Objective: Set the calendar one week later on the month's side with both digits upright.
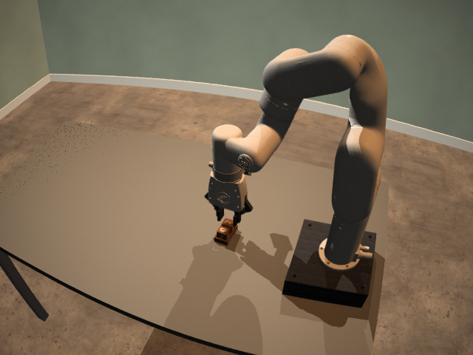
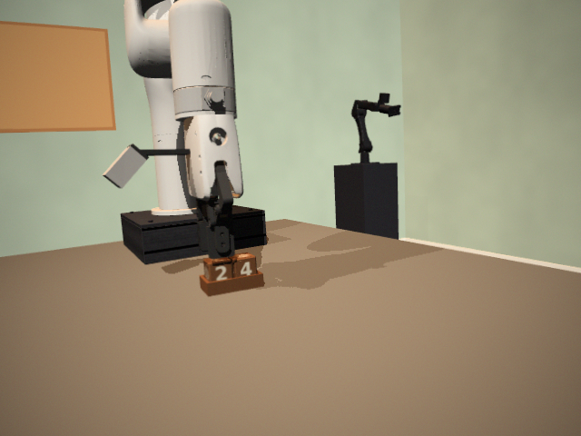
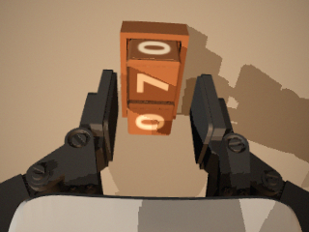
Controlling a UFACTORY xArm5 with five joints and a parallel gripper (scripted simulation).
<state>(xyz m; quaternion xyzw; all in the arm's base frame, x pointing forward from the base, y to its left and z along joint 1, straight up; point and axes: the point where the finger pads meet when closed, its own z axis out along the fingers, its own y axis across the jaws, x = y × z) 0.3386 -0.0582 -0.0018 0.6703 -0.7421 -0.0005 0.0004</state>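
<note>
My gripper is now 60 mm above the brown tray and 20 mm to the right of it.
</note>
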